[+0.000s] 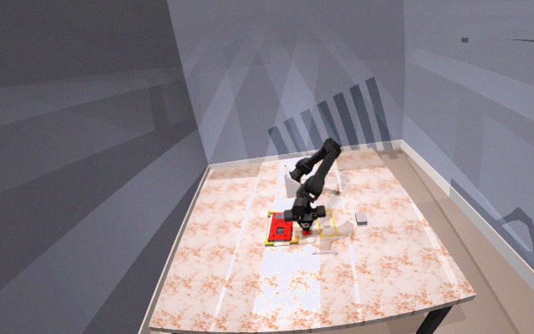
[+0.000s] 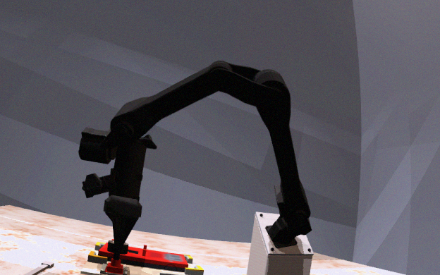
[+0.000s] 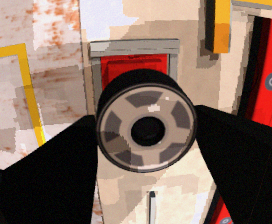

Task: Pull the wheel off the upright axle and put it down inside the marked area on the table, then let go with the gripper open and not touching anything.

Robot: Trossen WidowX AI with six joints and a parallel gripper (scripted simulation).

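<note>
Now: the mount 20 mm below my gripper tip. The rest, counted from my gripper tip: thin grey bar 140 mm ahead, 50 mm to the left, 50 mm below; then grey block 290 mm to the left, 40 mm below.
</note>
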